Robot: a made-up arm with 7 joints. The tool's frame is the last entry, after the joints.
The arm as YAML. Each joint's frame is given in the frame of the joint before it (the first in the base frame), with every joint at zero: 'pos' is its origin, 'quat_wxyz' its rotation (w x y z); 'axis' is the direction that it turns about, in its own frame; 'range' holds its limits. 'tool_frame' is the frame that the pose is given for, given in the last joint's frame.
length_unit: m
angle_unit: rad
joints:
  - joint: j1
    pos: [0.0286, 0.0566, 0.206]
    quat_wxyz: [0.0, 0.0, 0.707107, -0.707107]
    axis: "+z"
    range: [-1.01, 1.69]
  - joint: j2
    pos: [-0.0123, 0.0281, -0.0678]
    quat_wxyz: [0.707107, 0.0, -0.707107, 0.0]
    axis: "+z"
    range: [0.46, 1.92]
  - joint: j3
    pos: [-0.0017, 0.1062, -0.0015]
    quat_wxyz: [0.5, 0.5, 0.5, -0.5]
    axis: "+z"
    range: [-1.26, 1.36]
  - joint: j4
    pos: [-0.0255, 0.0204, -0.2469]
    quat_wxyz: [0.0, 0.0, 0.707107, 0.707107]
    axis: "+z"
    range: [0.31, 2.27]
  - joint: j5
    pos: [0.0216, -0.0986, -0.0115]
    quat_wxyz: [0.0, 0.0, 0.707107, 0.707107]
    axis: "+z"
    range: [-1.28, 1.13]
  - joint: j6
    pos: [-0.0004, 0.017, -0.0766]
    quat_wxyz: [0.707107, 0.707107, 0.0, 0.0]
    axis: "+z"
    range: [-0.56, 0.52]
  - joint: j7
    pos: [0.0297, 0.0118, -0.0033]
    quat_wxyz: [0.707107, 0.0, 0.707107, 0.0]
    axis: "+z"
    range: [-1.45, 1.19]
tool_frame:
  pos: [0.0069, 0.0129, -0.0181]
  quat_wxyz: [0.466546, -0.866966, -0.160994, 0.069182]
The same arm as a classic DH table. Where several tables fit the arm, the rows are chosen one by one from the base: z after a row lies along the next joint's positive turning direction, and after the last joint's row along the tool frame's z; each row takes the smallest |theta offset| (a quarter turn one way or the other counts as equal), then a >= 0, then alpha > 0; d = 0 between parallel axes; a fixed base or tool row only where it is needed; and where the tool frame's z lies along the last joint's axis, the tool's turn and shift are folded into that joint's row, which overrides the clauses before.
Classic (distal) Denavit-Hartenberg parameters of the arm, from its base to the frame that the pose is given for. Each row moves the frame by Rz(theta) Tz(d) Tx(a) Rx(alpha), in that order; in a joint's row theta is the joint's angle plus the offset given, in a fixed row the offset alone. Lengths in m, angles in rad.
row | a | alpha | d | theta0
base (fixed) | 0.0286 | 1.5708 | 0.206 | 0
j1 | 0.0281 | -1.5708 | -0.1244 | -1.5708
j2 | 0.0017 | -1.5708 | 0.0108 | 1.5708
j3 | 0.0255 | 1.5708 | -0.3531 | -1.5708
j4 | 0.0216 | -1.5708 | 0.0089 | 0
j5 | 0.0004 | -1.5708 | -0.1752 | 0
j6 | 0.0118 | 1.5708 | -0.0203 | -1.5708
j7 | 0.0107 | -2.1593 | 0.0182 | -1.24
tool (fixed) | 0 | 0 | 0.012 | -0.0364
Joint limits (rad, base to tool): -1.01..1.69 0.46..1.92 -1.26..1.36 0.31..2.27 -1.28..1.13 -0.56..0.52 -1.45..1.19

